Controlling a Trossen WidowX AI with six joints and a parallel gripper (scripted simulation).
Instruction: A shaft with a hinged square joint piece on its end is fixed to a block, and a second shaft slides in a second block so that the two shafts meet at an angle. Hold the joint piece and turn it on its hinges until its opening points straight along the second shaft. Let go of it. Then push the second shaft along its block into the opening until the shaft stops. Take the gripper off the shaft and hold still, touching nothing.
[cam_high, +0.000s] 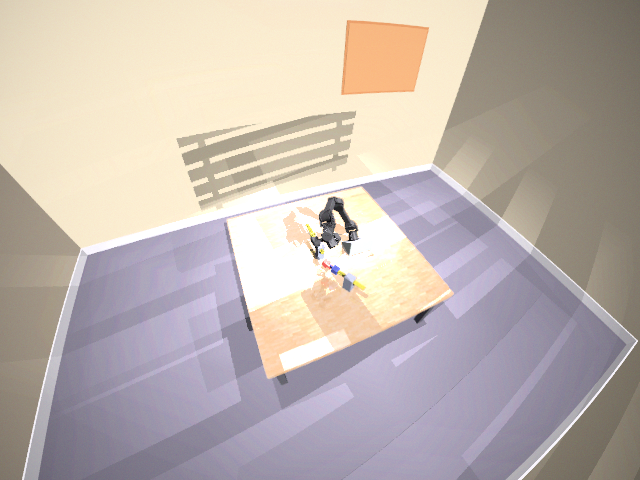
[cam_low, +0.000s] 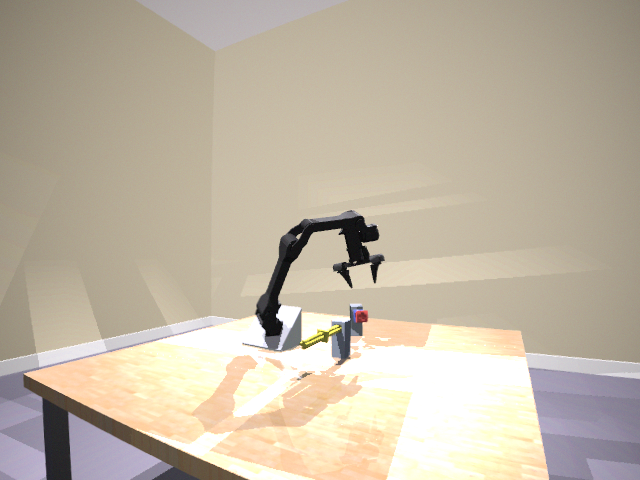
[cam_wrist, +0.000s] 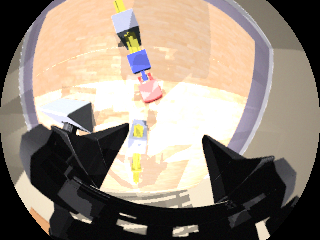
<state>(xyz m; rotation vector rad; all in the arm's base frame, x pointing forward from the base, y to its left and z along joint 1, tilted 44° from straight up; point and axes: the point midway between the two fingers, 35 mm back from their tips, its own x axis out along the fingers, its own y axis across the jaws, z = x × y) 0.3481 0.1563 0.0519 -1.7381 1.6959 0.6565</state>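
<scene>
The red square joint piece lies 120 mm below my gripper tip, 30 mm to the left of it and 20 mm behind it.
</scene>
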